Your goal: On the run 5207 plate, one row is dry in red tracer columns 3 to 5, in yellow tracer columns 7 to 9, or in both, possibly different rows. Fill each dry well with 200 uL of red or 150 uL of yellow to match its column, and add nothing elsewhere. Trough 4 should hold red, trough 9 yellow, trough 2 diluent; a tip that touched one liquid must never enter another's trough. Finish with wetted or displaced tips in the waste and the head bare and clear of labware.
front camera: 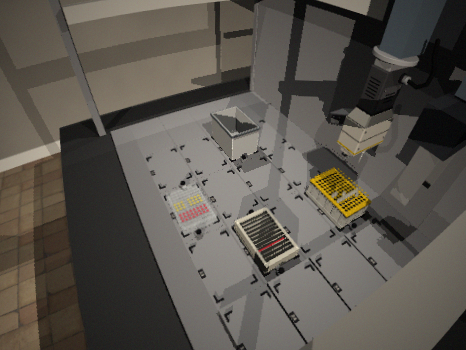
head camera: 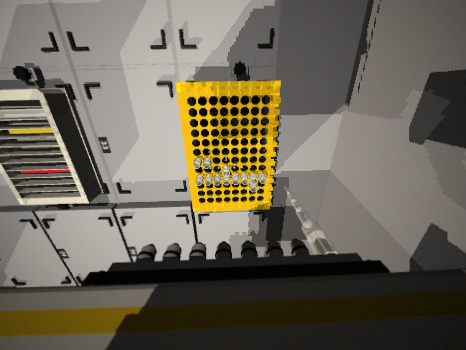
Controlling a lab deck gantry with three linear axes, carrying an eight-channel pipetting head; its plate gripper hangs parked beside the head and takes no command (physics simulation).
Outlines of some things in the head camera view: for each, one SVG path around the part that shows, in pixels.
A clear tip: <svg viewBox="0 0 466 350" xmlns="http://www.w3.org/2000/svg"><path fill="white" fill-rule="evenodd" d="M284 186L295 208L295 212L303 224L302 230L314 255L339 254L318 223L311 220L287 186Z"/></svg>
